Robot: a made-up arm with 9 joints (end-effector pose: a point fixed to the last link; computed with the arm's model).
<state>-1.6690 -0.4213 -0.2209 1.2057 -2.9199 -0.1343 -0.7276 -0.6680 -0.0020</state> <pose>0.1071 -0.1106 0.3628 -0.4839 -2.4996 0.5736</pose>
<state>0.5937 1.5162 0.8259 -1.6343 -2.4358 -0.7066 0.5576 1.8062 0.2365</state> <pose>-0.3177 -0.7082 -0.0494 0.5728 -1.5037 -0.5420</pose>
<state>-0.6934 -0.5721 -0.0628 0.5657 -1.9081 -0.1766 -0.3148 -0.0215 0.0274</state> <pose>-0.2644 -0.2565 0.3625 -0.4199 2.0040 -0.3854</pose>
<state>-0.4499 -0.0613 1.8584 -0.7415 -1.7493 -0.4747 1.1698 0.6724 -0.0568</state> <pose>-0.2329 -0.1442 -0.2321 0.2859 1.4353 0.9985</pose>
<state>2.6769 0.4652 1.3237 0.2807 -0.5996 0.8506 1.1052 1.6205 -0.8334</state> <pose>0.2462 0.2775 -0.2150 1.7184 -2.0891 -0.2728</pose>
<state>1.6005 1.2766 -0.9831 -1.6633 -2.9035 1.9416 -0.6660 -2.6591 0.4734</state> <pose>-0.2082 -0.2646 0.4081 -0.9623 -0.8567 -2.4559</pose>
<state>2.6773 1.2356 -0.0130 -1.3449 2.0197 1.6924 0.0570 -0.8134 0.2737</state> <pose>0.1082 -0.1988 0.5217 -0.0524 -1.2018 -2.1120</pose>
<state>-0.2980 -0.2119 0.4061 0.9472 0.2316 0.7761 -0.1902 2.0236 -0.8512</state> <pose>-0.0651 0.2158 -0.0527 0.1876 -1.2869 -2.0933</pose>
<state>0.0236 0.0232 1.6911 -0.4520 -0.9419 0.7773 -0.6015 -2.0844 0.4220</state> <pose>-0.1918 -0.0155 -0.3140 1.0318 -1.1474 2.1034</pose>
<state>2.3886 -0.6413 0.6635 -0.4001 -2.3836 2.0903 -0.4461 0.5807 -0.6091</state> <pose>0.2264 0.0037 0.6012 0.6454 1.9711 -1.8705</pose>
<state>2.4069 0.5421 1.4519 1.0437 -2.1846 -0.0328 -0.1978 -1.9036 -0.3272</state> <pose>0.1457 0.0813 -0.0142 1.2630 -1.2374 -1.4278</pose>
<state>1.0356 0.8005 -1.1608 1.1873 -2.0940 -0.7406 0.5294 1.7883 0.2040</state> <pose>-0.2682 -0.1453 -0.2886 1.9189 1.4355 0.8084</pose>
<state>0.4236 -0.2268 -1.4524 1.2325 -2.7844 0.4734 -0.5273 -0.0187 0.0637</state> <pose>-0.0489 0.0191 0.0616 1.4122 -2.0660 1.2846</pose>
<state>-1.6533 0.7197 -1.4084 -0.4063 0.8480 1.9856 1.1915 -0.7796 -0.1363</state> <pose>-0.1924 -0.3638 -0.0470 2.0292 0.4265 -0.8304</pose>
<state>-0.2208 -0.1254 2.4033 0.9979 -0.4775 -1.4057 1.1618 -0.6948 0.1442</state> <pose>-0.1045 -0.3521 0.2088 1.0506 -0.8547 1.5155</pose>
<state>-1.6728 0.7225 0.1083 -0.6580 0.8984 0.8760 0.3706 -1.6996 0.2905</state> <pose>-0.6479 -0.2874 0.3637 -0.0853 -3.0953 -0.3434</pose>
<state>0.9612 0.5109 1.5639 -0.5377 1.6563 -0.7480 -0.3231 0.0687 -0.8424</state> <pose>0.1730 0.0593 -0.5635 1.8462 -0.9380 -1.4830</pose>
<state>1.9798 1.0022 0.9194 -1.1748 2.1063 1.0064 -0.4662 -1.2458 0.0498</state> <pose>0.4603 -0.5306 0.0841 -1.4122 -1.1884 -0.2188</pose>
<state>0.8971 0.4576 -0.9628 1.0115 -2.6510 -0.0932 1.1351 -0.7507 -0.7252</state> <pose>-0.0986 -0.0201 -0.2356 1.7876 -1.9280 0.0583</pose>
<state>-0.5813 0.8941 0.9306 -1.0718 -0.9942 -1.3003 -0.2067 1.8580 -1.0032</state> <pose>-0.6926 -0.3362 -0.1781 0.4968 -1.6538 0.0748</pose>
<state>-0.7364 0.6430 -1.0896 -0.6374 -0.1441 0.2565 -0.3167 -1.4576 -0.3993</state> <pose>0.0454 -0.5655 0.4073 -0.5027 1.4411 0.5393</pose>
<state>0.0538 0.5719 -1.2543 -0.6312 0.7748 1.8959 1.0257 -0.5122 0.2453</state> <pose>0.1978 -0.2095 0.3182 1.3411 0.6773 1.3556</pose>
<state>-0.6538 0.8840 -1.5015 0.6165 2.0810 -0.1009 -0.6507 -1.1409 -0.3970</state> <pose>0.0336 0.0979 -0.3589 1.1099 -0.6882 1.6182</pose>
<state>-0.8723 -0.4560 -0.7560 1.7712 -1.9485 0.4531 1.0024 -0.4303 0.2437</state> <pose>-0.4219 0.1852 0.0512 1.2371 -0.6241 -1.3851</pose>
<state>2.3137 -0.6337 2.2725 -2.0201 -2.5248 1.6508 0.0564 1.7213 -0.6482</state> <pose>0.5935 0.2416 -0.1504 -0.4596 -0.2239 2.2824</pose>
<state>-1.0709 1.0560 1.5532 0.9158 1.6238 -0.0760 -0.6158 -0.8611 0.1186</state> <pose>-0.4622 -0.2965 -0.1418 -0.4071 -0.9811 -1.3127</pose>
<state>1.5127 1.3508 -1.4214 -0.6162 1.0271 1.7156 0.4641 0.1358 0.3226</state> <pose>0.0355 0.1733 0.1651 0.2074 2.3083 1.3151</pose>
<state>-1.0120 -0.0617 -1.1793 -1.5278 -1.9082 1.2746 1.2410 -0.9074 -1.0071</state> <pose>-0.0592 0.0191 0.6266 -0.5566 2.4401 -0.1311</pose>
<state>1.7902 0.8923 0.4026 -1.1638 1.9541 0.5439 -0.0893 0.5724 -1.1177</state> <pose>0.8192 -0.5017 0.0513 -0.4646 2.3945 1.3315</pose>
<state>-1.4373 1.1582 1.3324 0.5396 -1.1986 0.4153 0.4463 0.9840 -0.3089</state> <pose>-0.3178 0.0206 0.2850 0.0787 2.0284 -0.9098</pose>
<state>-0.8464 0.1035 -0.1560 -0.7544 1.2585 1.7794 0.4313 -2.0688 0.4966</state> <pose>-0.3925 -0.6299 0.4826 0.7383 -2.5238 0.9869</pose>
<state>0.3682 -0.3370 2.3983 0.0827 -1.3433 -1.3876 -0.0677 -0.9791 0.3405</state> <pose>-0.2089 0.0531 0.0043 -1.6623 -0.6538 -1.9193</pose>
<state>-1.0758 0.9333 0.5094 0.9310 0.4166 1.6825 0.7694 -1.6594 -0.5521</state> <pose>0.0196 -0.0849 -0.0346 -0.6825 1.3355 0.8614</pose>
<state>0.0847 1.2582 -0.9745 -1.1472 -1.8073 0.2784 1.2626 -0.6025 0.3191</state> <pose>-0.0774 -0.3812 0.1272 0.6703 -2.1431 -0.2193</pose>
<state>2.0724 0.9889 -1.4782 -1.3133 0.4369 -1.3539 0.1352 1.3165 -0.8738</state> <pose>-0.2034 -0.0416 0.1208 1.7269 -1.6469 -0.5587</pose>
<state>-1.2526 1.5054 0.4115 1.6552 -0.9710 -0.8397 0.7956 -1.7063 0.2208</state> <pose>0.0788 0.2387 0.1369 2.2686 -0.1016 1.8518</pose>
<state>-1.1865 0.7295 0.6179 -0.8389 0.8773 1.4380 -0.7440 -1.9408 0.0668</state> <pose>-0.7817 -0.2916 0.3402 0.4643 1.9540 0.4697</pose>
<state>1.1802 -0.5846 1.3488 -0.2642 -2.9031 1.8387 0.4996 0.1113 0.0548</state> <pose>0.2086 -0.1927 0.0899 0.7878 1.9046 -1.8639</pose>
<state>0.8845 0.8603 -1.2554 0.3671 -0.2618 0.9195 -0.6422 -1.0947 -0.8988</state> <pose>0.3590 0.1076 0.2117 -1.3175 0.6466 1.8481</pose>
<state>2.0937 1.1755 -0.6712 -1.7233 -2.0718 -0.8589 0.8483 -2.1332 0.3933</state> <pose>0.1746 -0.2433 0.2920 0.4202 0.7586 1.7009</pose>
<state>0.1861 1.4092 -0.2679 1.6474 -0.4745 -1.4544 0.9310 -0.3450 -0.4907</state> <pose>-0.2150 0.0972 -0.0288 0.1304 1.9273 1.6264</pose>
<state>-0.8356 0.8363 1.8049 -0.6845 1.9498 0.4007 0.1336 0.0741 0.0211</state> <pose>-0.6890 0.2665 0.0060 1.3490 -1.2610 2.4782</pose>
